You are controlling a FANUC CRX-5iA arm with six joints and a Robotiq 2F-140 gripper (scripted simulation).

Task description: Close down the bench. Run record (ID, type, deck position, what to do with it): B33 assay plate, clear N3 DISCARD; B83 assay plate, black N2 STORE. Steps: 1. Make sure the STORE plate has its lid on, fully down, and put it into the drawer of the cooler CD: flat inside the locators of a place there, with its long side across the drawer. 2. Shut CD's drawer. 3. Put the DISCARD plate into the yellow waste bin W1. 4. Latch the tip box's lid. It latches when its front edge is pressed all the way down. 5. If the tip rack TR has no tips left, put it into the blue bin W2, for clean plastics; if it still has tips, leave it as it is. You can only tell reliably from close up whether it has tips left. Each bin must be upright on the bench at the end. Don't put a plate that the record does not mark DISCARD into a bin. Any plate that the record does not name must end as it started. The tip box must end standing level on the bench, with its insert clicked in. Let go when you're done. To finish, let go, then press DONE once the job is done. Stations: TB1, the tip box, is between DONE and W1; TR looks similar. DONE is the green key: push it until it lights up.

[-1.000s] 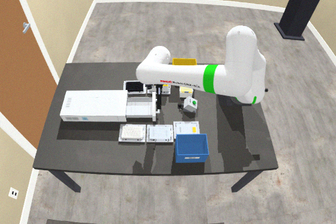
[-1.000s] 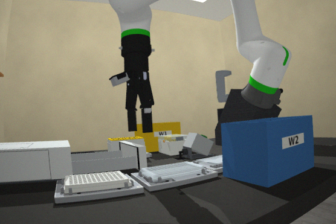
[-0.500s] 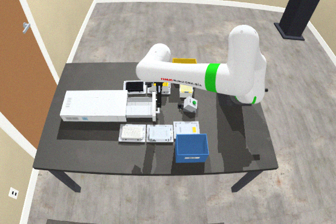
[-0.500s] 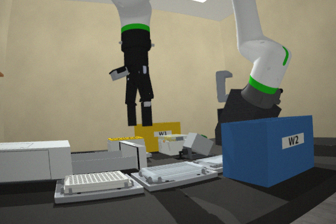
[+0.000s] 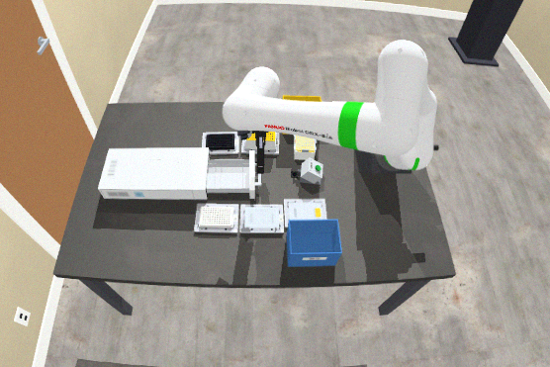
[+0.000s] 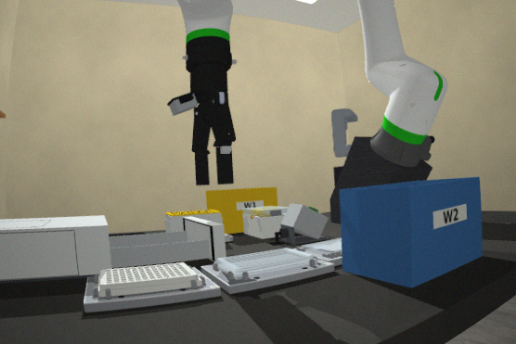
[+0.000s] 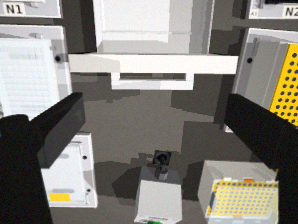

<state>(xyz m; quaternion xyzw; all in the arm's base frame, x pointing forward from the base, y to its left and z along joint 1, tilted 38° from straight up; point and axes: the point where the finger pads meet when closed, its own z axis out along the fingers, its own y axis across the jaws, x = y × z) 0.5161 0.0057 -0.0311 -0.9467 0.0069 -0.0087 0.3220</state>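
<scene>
My hand is 170 mm to the right of the translucent plate lid, 170 mm past it and 140 mm above it. The rest, counted from my hand: cooler drawer (150 mm ahead, 110 mm below); then nest N3 (190 mm to the left, 150 mm below); then tip rack TR (200 mm to the right, 100 mm below, 20 mm behind).
</scene>
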